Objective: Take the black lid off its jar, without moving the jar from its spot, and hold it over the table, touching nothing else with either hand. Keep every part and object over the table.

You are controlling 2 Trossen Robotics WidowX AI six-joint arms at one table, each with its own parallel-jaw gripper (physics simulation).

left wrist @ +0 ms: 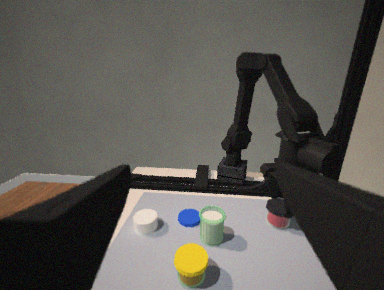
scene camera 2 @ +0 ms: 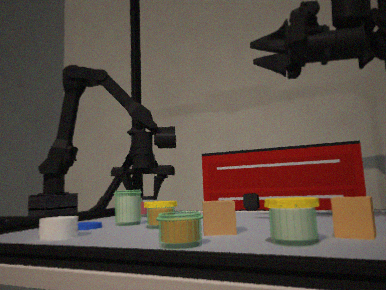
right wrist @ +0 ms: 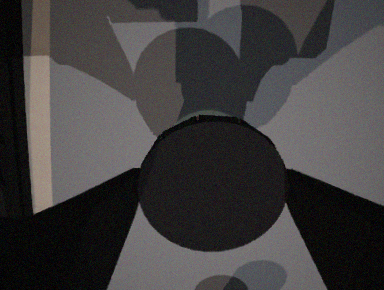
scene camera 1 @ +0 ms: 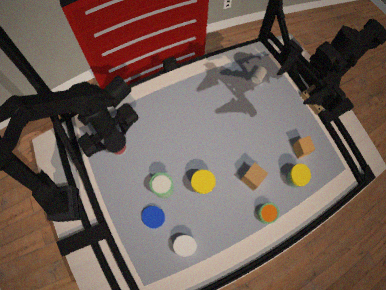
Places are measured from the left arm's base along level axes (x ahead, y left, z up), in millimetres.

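Pixels of known places: left gripper, fingertip midpoint: [left wrist: 204, 171] [scene camera 2: 251, 54] [scene camera 1: 290, 87]; right gripper, fingertip midpoint: [left wrist: 281, 208] [scene camera 2: 143, 199] [right wrist: 211, 176] [scene camera 1: 114, 140]; right arm's base at its link origin: [left wrist: 233, 162] [scene camera 2: 53, 194] [scene camera 1: 58, 202].
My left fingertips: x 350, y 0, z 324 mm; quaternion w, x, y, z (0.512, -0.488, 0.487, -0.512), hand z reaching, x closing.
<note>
Behind a point stands the place of what it marks.
The black lid [left wrist: 278, 206] {x 710, y -241, z 33 mm} [right wrist: 212, 185] {x 714, y -252, z 33 mm} is a dark round disc over its jar [scene camera 1: 120, 150] {x 713, y -218, z 10 mm} [scene camera 2: 144, 206] [left wrist: 278, 220] {x 686, y -234, z 7 mm}, whose contents are red. In the left wrist view the lid sits directly over the jar, with no gap I can make out. My right gripper [scene camera 2: 146, 194] {x 714, y -251, z 23 mm} [right wrist: 211, 176] {x 714, y -251, z 23 mm} points down and is shut on the black lid, one finger on each side; a pale green rim shows just behind the lid. The gripper hides most of the jar in scene camera 1. My left gripper [scene camera 1: 292, 89] {x 350, y 0, z 324 mm} [scene camera 2: 253, 53] {x 350, y 0, z 324 mm} [left wrist: 204, 171] {x 350, y 0, z 324 mm} is open and empty, high up at the right.
A white-filled green jar [scene camera 1: 161, 184] {x 663, y -51, z 38 mm}, a yellow-lidded jar [scene camera 1: 203, 181] {x 560, y 5, z 27 mm}, a blue disc [scene camera 1: 153, 216] {x 736, y 5, z -16 mm} and a white cylinder [scene camera 1: 184, 245] {x 710, y 128, z 8 mm} stand nearest. Farther right are two wooden blocks [scene camera 1: 254, 176] {x 431, y 81, z 27 mm} [scene camera 1: 303, 147] {x 233, y 109, z 29 mm}, an orange-filled jar [scene camera 1: 268, 213] {x 458, y 198, z 9 mm} and another yellow-lidded jar [scene camera 1: 301, 175] {x 305, y 173, z 33 mm}. A pale cylinder [scene camera 1: 259, 75] {x 163, y -192, z 10 mm} is at the back.
</note>
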